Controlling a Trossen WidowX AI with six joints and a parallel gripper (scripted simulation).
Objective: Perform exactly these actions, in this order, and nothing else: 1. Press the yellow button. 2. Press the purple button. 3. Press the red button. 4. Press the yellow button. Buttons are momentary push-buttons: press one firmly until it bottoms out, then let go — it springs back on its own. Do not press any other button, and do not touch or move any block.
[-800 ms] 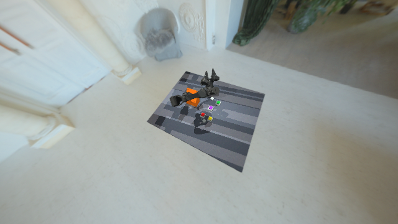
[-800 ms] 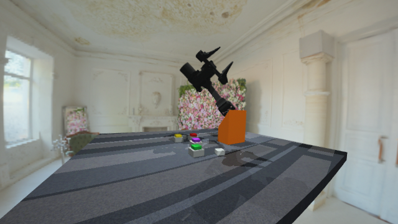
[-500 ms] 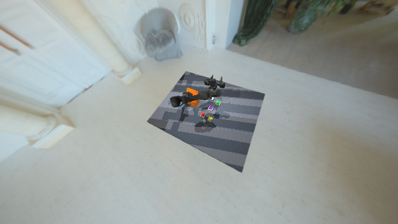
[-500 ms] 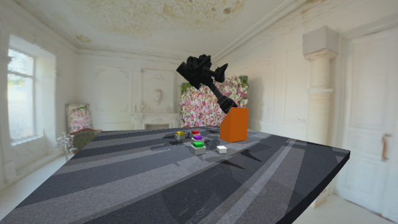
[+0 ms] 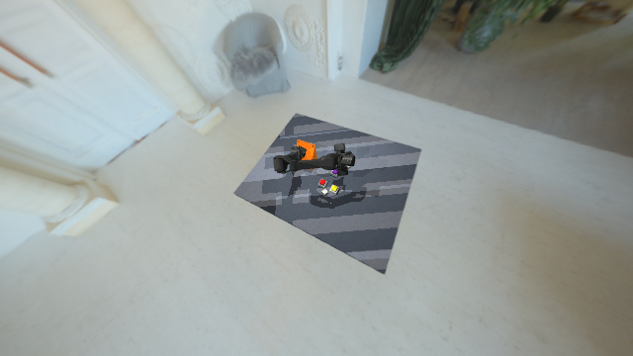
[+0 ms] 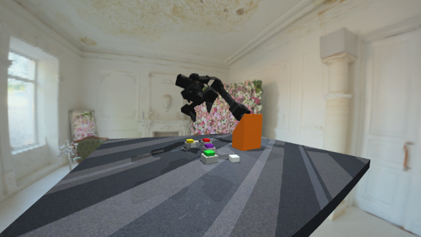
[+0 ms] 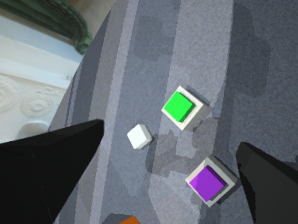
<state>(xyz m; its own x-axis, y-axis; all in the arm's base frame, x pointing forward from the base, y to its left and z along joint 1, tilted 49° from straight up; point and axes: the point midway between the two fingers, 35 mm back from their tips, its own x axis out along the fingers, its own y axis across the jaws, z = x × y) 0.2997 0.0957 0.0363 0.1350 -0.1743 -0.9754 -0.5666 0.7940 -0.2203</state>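
My gripper tip is now 150 mm to the left of the yellow button, 130 mm above it and 10 mm short of it. Round my gripper tip: purple button: 130 mm below, 50 mm behind, 30 mm to the right; small white block: 160 mm below, 110 mm behind, 100 mm to the left; green button: 130 mm below, 70 mm to the left, 10 mm behind.
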